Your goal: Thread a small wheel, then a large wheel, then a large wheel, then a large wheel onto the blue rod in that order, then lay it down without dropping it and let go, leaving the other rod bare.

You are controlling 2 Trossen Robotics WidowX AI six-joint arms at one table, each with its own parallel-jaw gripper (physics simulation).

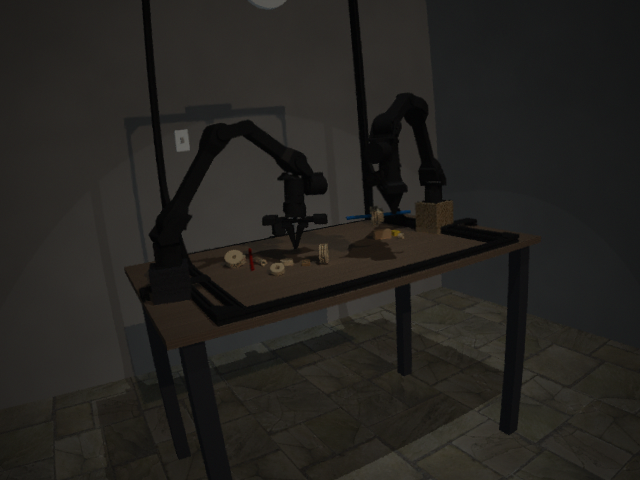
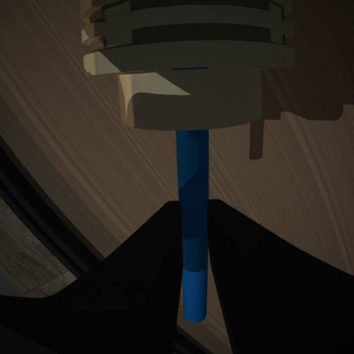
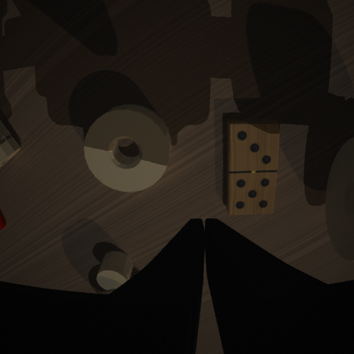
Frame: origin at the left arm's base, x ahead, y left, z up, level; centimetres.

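Where they show: left gripper, between the fingertips: (image 1: 393, 213); right gripper, between the fingertips: (image 1: 296, 248); left arm's base, origin of its link: (image 1: 433, 201); right arm's base, origin of its link: (image 1: 168, 264).
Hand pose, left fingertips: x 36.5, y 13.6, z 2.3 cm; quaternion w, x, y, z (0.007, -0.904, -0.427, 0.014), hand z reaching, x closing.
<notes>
Each offset is from my left fingertips to the top centre of the thing. "spot": to the spot under its first point.
My left gripper (image 1: 395, 210) (image 2: 193, 212) is shut on the blue rod {spot: dz -0.1, dx +8.7, dy -6.6 cm} (image 1: 356, 217) (image 2: 193, 160) near one end, holding it roughly level above the table. A small wheel (image 2: 190, 102) is on the rod nearest the fingers, with a grooved large wheel {dz +2.7, dx +4.4, dy -3.6 cm} (image 1: 377, 215) (image 2: 187, 55) beyond it. My right gripper (image 1: 295, 248) (image 3: 202, 230) is shut and empty, low over the table by a domino. One large wheel {dz -7.5, dx +16.1, dy -13.7 cm} (image 1: 323, 253) (image 3: 342, 200) stands upright right of it; another large wheel {dz -8.2, dx +35.2, dy -34.1 cm} (image 1: 234, 258) is at the left. A small wheel {dz -10.1, dx +31.4, dy -15.6 cm} (image 1: 277, 272) (image 3: 127, 177) lies between. The red rod {dz -12.2, dx +27.8, dy -36.9 cm} (image 1: 251, 259) (image 3: 1, 221) is bare where visible.
The domino {dz -12.4, dx +19.9, dy -17.8 cm} (image 1: 306, 262) (image 3: 252, 192) lies between the small wheel and upright large wheel. A pale peg (image 3: 115, 272) is near the right fingers. A wooden block {dz -10.2, dx -17.2, dy -22.2 cm} (image 1: 382, 234) and a yellow piece {dz -11.7, dx -23.3, dy -21.9 cm} (image 1: 395, 233) lie below the held rod. A black frame (image 1: 330, 287) edges the table.
</notes>
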